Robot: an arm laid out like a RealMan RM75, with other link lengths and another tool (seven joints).
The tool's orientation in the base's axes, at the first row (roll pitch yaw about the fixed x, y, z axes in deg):
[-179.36, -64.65, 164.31]
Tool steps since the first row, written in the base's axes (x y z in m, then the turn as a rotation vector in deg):
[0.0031, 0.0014, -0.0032, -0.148, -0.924, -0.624]
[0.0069, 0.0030, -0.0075, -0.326, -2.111, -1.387]
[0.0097, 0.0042, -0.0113, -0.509, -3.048, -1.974]
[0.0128, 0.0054, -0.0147, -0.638, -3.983, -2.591]
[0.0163, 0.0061, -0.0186, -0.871, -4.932, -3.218]
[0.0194, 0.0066, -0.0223, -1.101, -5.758, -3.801]
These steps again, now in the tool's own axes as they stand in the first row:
[-0.0040, 0.0022, -0.0010, -0.610, -0.928, 0.180]
[-0.0093, 0.0047, -0.0021, -1.363, -2.116, 0.385]
[-0.0137, 0.0066, -0.0026, -1.927, -3.066, 0.577]
[-0.0179, 0.0086, -0.0036, -2.540, -3.999, 0.736]
[-0.0228, 0.0102, -0.0048, -3.120, -4.973, 0.986]
[-0.0274, 0.0115, -0.0058, -3.648, -5.828, 1.243]

